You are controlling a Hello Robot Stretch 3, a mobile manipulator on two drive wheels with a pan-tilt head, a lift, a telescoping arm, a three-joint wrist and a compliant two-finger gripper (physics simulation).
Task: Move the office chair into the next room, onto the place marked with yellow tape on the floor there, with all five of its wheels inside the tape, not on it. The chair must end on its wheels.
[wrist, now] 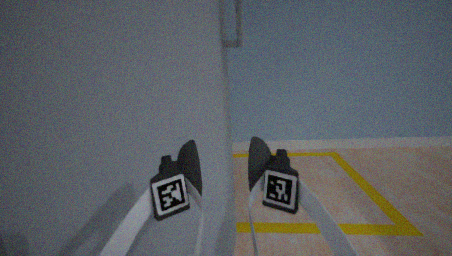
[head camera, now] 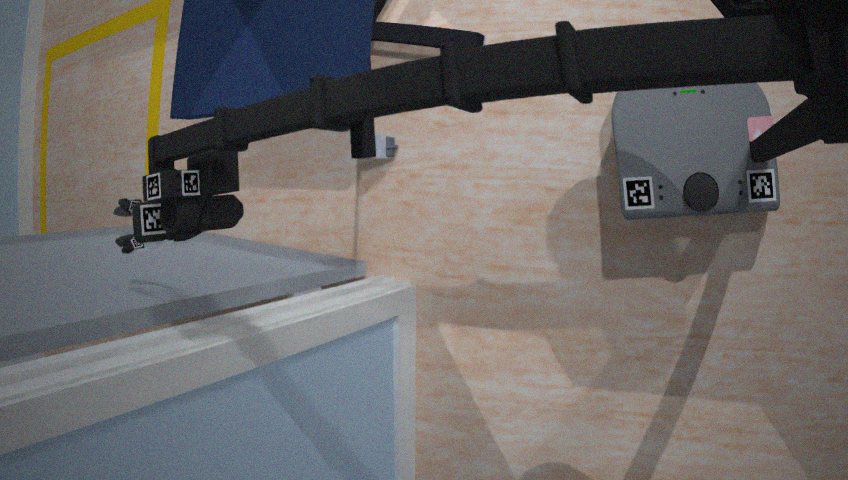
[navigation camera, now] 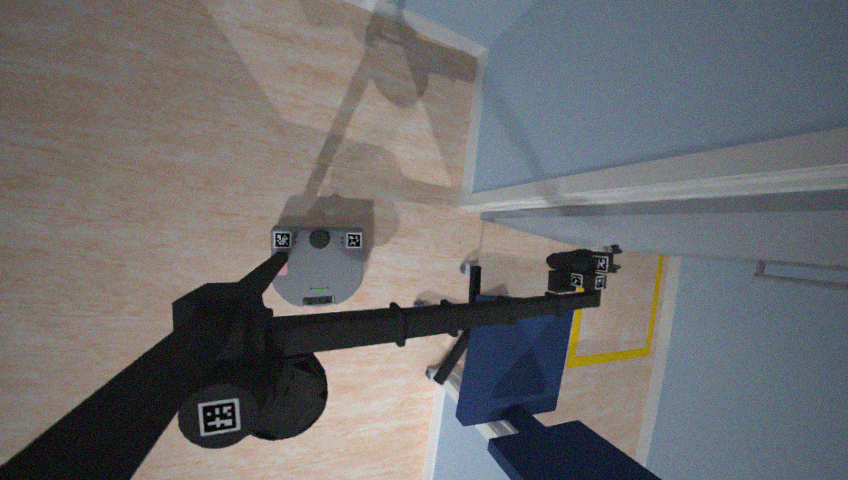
My gripper shows in the wrist view (224, 156), in the head camera view and in the navigation camera view. The same spot on my gripper: (head camera: 128, 242) is (navigation camera: 614, 250). One and the same spot on a blue chair seat: (head camera: 232, 61) is (navigation camera: 539, 327).
